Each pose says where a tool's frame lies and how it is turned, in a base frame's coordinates. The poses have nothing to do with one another.
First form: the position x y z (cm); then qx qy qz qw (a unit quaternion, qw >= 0).
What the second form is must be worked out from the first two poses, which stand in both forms.
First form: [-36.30, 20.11, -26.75, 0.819, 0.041, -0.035, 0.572]
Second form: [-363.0, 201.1, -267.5, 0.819, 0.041, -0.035, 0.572]
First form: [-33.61, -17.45, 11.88, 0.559, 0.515, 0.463, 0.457]
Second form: [-336.1, -174.5, 118.8, 0.559, 0.515, 0.463, 0.457]
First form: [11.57, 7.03, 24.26, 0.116, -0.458, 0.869, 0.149]
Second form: [115.7, 70.3, 242.6, 0.116, -0.458, 0.869, 0.149]
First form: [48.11, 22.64, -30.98, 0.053, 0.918, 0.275, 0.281]
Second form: [481.1, 226.4, -309.8, 0.053, 0.918, 0.275, 0.281]
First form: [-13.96, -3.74, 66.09, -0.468, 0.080, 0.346, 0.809]
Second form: [-139.6, -37.4, 660.9, -0.468, 0.080, 0.346, 0.809]
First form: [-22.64, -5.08, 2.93, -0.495, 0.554, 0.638, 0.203]
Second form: [-226.4, -50.8, 29.3, -0.495, 0.554, 0.638, 0.203]
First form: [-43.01, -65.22, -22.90, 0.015, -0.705, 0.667, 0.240]
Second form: [-430.1, -652.2, -229.0, 0.015, -0.705, 0.667, 0.240]
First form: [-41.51, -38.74, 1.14, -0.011, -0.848, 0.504, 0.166]
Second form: [-415.1, -387.4, 11.4, -0.011, -0.848, 0.504, 0.166]
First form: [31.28, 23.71, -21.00, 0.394, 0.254, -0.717, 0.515]
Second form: [312.8, 237.1, -210.0, 0.394, 0.254, -0.717, 0.515]
